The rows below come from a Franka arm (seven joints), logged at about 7 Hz.
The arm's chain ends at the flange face. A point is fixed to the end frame.
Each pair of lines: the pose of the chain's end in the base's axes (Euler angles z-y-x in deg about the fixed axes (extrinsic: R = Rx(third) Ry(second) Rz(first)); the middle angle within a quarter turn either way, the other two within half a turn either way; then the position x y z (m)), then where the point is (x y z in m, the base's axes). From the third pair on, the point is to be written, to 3 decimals.
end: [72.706, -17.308, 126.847, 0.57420, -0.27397, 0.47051]
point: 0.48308 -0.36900 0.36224
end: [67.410, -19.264, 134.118, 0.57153, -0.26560, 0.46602]
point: 0.47325 -0.34626 0.35248
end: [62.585, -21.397, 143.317, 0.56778, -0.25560, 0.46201]
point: 0.463 -0.318 0.343
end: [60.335, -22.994, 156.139, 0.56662, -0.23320, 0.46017]
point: 0.457 -0.268 0.334
